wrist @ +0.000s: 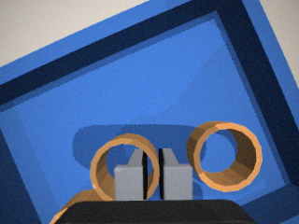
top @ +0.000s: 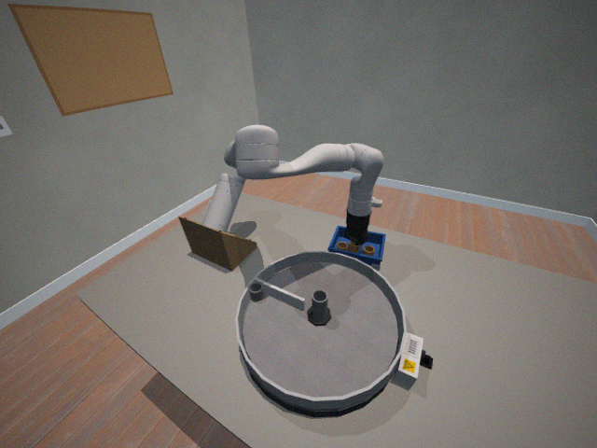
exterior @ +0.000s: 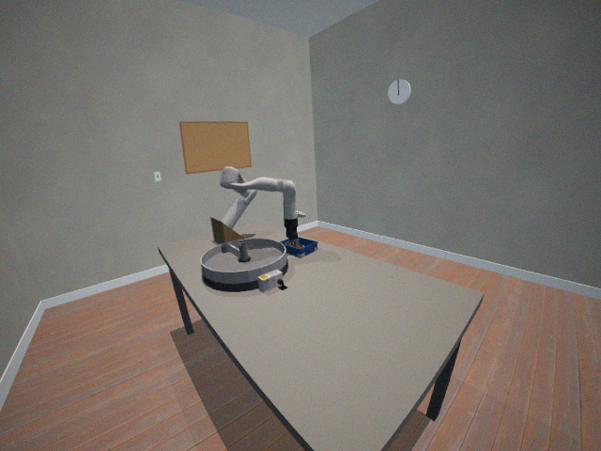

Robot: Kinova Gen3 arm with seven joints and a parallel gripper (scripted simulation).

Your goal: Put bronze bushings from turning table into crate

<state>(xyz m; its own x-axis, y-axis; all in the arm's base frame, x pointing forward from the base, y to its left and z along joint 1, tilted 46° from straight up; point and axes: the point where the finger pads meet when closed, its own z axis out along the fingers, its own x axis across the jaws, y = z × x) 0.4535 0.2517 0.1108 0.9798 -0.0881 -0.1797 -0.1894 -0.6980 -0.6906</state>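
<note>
Now: hand 2 cm above the blue crate, 1 cm to the right of it and 1 cm past it. Also, from my hand: round grey turning table 33 cm to the right, 2 cm ahead, 1 cm above.
</note>
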